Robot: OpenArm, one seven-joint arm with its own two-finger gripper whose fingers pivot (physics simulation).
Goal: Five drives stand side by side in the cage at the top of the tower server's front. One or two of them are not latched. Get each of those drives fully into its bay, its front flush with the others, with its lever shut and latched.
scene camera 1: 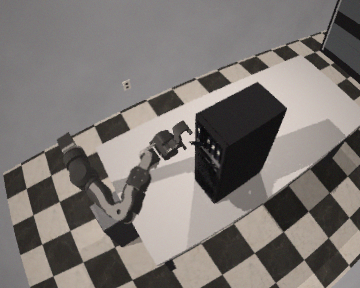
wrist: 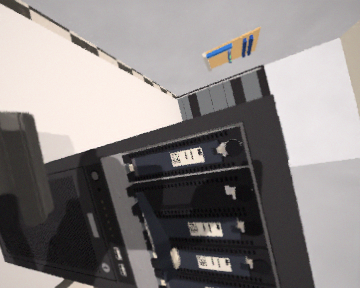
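The black tower server [scene camera 1: 252, 142] [wrist: 281, 200] stands upright on the table. In the wrist view the top drive [wrist: 187, 156] has its lever flat across its front. The second drive [wrist: 192, 194] shows a dark front; its lever [wrist: 156, 227] is swung out from the left end and stands in front of the lower drives. The third drive [wrist: 205, 229] and fourth drive [wrist: 214, 262] have labelled levers that look flat; the fifth shows barely at the bottom edge. How deep the second drive sits is unclear. My gripper [scene camera 1: 188, 140] is open and empty, in front of the cage; one finger shows at the wrist view's left.
The white table [scene camera 1: 165, 220] lies under the tower. In the wrist view, the tower's perforated panel [wrist: 47, 215] and button strip [wrist: 104, 210] are left of the cage. A grey cabinet [wrist: 215, 100] and an orange board [wrist: 220, 60] with blue parts are behind the tower.
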